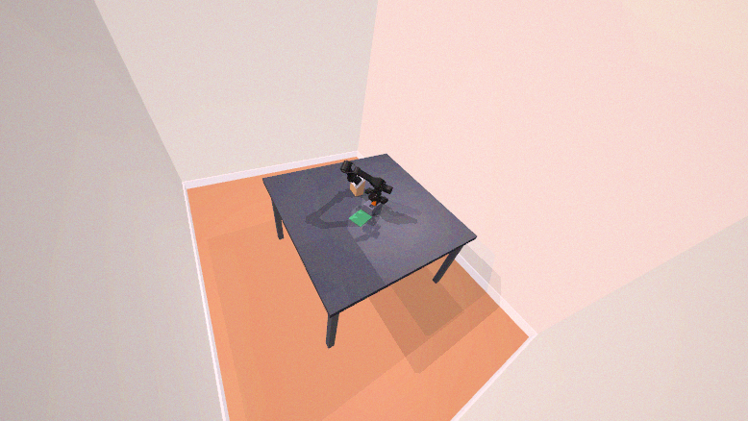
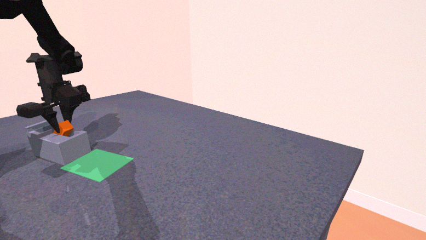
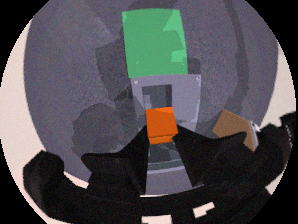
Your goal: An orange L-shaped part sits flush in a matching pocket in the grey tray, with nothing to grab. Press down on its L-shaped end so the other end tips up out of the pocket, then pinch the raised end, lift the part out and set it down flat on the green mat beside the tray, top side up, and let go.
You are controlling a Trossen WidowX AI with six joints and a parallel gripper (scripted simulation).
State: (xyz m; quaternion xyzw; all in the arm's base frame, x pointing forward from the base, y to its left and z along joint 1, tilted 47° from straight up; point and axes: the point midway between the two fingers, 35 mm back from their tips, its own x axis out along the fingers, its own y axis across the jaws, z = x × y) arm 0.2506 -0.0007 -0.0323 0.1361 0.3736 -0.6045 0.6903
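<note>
My gripper tip is 40 mm short of the green mat, 140 mm to the left of it and 80 mm above it. Also, from my gripper tip: orange L-shaped part (30 mm behind, 30 mm to the left, 30 mm below).
</note>
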